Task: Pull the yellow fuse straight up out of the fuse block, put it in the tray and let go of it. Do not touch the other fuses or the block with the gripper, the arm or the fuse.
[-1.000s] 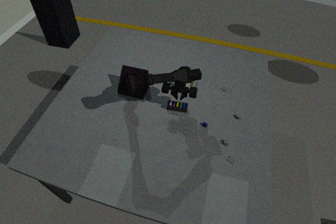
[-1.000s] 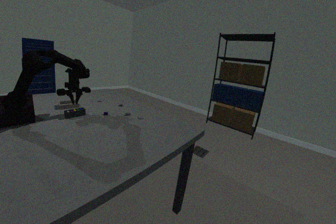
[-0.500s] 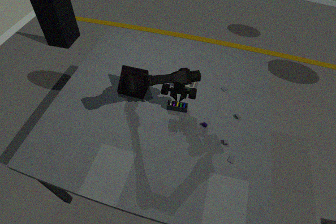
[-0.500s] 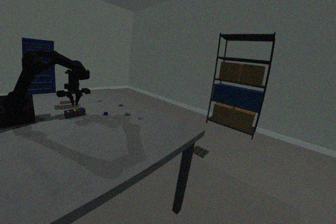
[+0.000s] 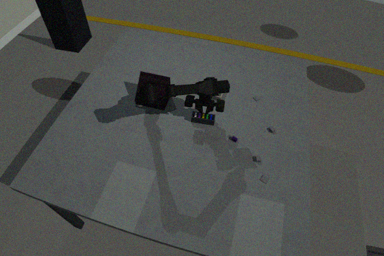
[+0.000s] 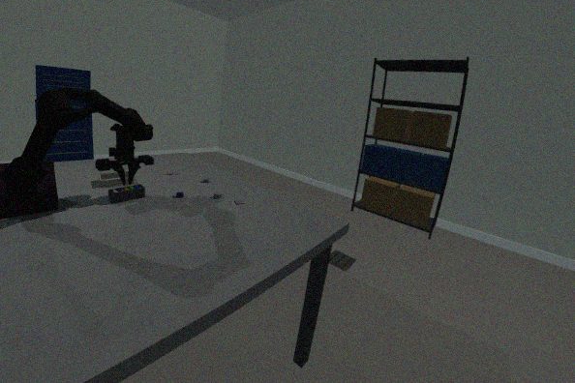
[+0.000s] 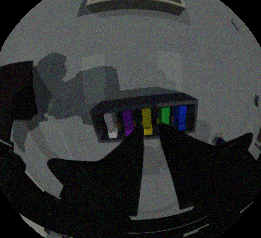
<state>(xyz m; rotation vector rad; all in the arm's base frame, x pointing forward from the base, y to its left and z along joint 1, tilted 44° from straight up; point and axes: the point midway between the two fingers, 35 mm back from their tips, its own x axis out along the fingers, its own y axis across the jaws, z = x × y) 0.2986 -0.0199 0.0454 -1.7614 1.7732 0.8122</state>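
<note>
Now: gripper tip 30 mm above the yellow fuse. The rest, counted from my gripper tip: tray 210 mm to the left, 50 mm below.
</note>
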